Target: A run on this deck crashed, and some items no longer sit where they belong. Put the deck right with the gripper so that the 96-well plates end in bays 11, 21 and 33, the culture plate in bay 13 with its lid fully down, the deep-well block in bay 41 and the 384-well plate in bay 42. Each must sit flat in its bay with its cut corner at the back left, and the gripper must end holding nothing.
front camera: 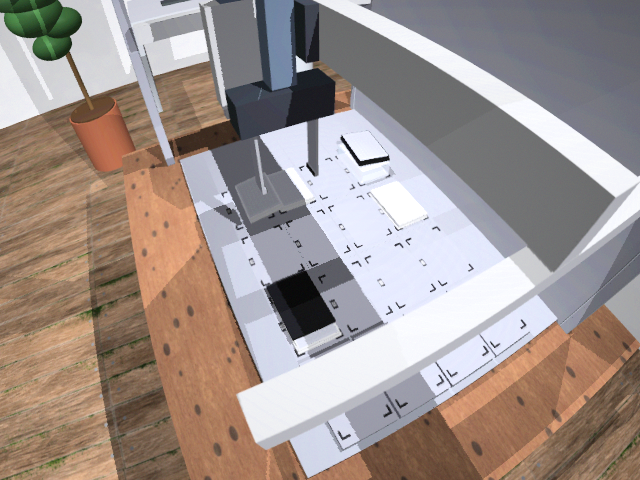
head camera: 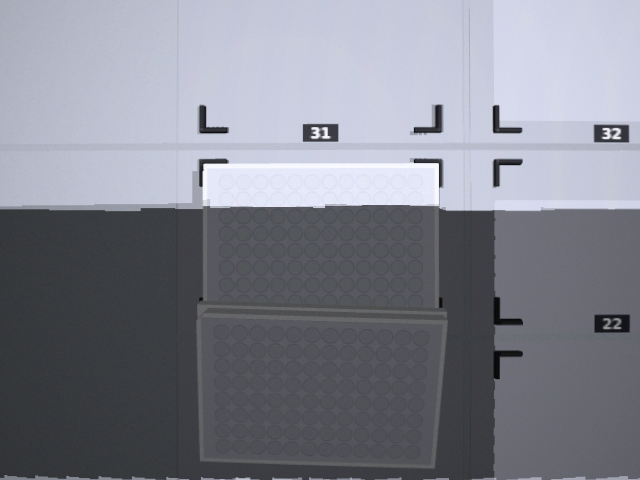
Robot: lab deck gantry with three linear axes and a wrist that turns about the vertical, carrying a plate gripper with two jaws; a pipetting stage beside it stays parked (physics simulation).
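Frame: origin at the robot's base, x left, y ahead, z down, level; millimetres.
Seen in the pictures: gripper, fingertip midpoint: point(front camera: 287, 179); robot's base, origin of the base link: point(front camera: 223, 194).
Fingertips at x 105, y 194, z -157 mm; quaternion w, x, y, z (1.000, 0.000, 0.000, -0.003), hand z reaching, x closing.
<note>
Offsets run from my fingertips to a thing's top centre. "spot": to the spot under its first point.
A 96-well plate {dx +45, dy -130, dz +143 mm} point(head camera: 320, 248) point(front camera: 298, 186) lies in bay 21. Another 96-well plate {dx -31, dy -131, dz +129 mm} point(head camera: 317, 392) point(front camera: 254, 201) lies askew between bays 11 and 21, its back edge over the first plate's front edge and seemingly raised. In the front view a black piece, seemingly the lid {dx -62, dy +175, dz +135 mm} point(front camera: 301, 304), sits shifted towards the back columns over the white culture plate {dx -62, dy +198, dz +143 mm} point(front camera: 323, 338) in bay 13. A dark-sided, bright-topped piece {dx +271, dy -146, dz +100 mm} point(front camera: 365, 146) sits on a pale block {dx +259, dy -130, dz +115 mm} point(front camera: 373, 173) at bay 41. A white plate {dx +259, dy +34, dz +143 mm} point(front camera: 399, 204), type unclear, lies at bay 42. My gripper point(front camera: 289, 183) is open, jaws wide apart near the two 96-well plates.
A white front beam point(front camera: 387, 361) crosses the near end of the deck in the front view. A tall grey panel point(front camera: 439, 113) runs along the right side. The gantry's dark block point(front camera: 284, 105) hangs over the far end. Bay 31's label {spot: dx +106, dy -130, dz +157 mm} point(head camera: 320, 132) shows behind the plates.
</note>
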